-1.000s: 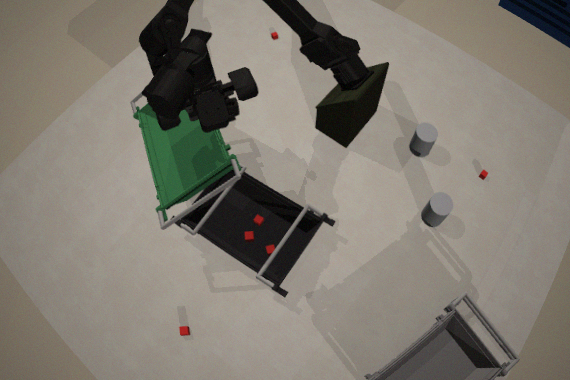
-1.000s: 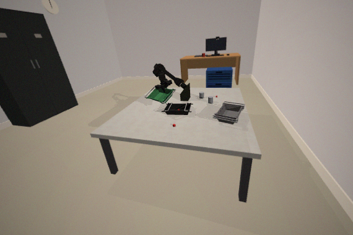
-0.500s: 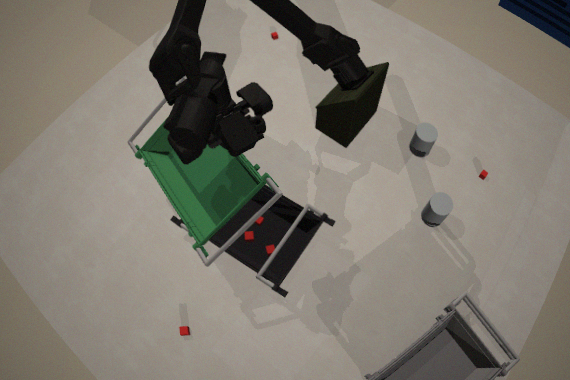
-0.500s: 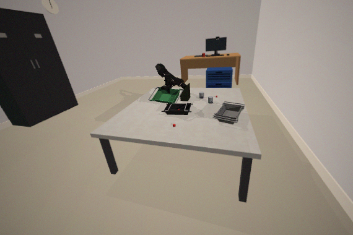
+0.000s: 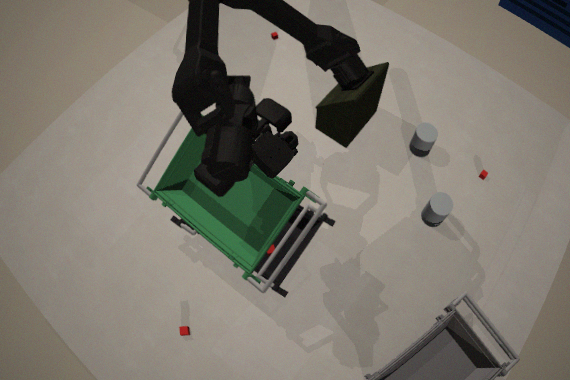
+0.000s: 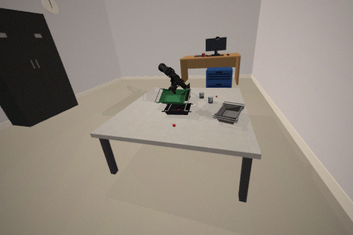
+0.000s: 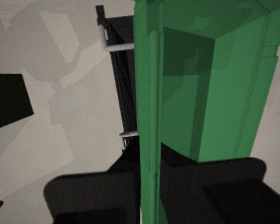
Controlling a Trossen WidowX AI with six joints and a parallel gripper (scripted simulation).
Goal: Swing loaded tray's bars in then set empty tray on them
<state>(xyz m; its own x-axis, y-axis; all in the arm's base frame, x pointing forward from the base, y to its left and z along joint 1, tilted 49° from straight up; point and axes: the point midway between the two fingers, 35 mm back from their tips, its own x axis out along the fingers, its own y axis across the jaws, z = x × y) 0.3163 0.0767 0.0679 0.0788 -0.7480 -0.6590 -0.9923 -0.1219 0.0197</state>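
Now: the green tray 70 mm ahead of my gripper tip and 10 mm to the left of it.
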